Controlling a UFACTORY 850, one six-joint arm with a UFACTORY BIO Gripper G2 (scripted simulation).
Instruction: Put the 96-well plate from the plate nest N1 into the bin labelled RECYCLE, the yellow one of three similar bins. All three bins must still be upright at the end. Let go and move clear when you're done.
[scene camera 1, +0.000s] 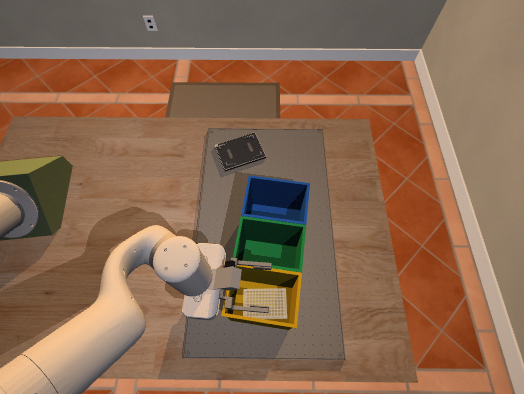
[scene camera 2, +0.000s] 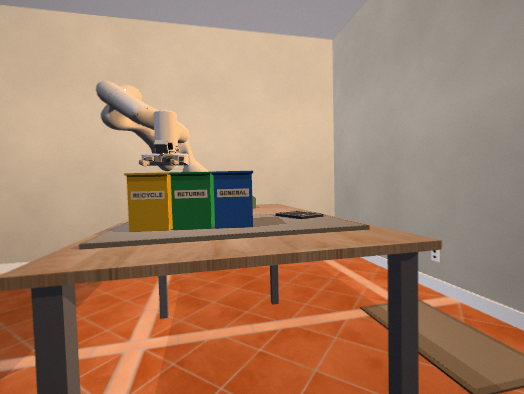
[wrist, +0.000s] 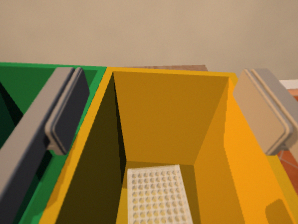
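Observation:
Clear 96-well plate, in the pictures. Green returns bin. Yellow recycle bin. Blue general bin. Dark plate nest N1.

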